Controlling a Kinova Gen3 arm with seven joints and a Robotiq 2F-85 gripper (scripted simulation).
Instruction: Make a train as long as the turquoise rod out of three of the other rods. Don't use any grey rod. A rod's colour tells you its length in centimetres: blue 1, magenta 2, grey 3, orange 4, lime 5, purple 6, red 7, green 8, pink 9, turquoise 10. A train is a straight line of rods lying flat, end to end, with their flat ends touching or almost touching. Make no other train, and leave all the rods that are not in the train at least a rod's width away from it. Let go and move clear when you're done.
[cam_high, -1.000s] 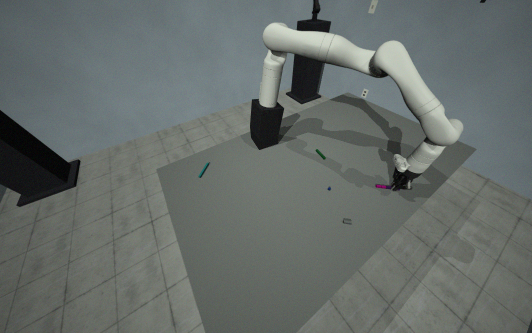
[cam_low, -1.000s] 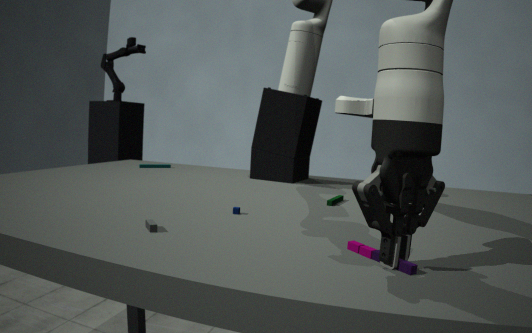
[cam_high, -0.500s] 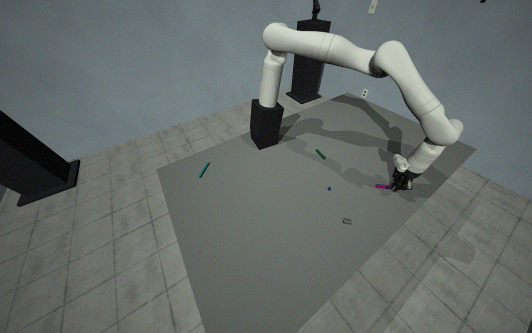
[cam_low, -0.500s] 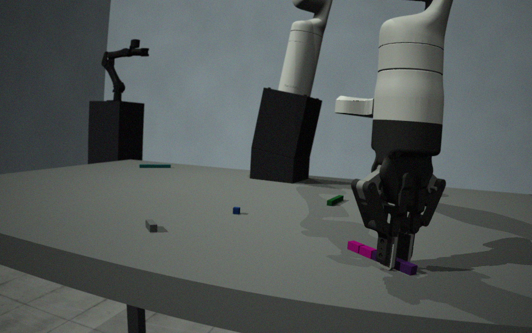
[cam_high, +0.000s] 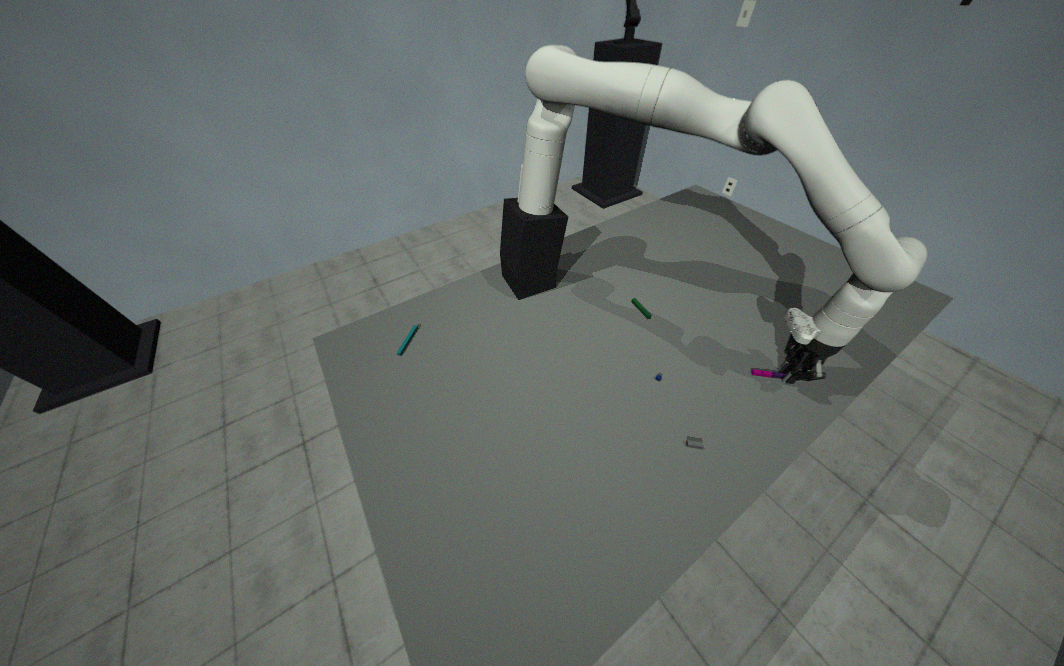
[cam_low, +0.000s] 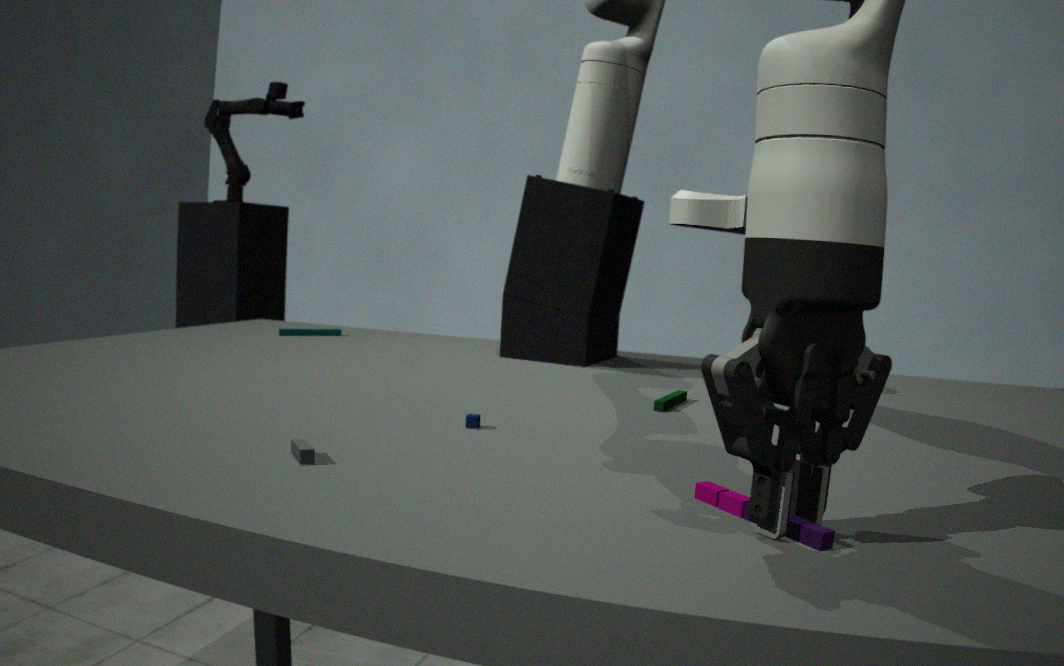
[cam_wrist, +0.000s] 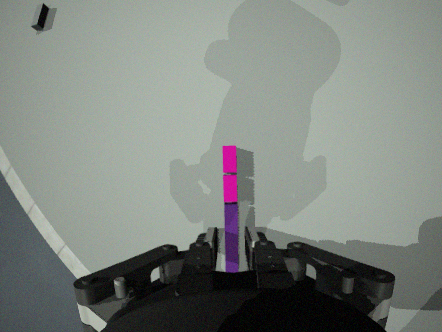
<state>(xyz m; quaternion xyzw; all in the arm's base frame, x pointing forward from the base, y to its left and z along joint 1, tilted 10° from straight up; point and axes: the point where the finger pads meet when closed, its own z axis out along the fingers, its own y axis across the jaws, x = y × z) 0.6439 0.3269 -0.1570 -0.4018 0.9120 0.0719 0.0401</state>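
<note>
Right now my hand is 2 cm above the purple rod. From my hand the other things lie so: small blue rod (16 cm behind, 26 cm to the right, 2 cm below); grey rod (32 cm to the right, 2 cm below); green rod (36 cm behind, 12 cm to the right, 2 cm below).
</note>
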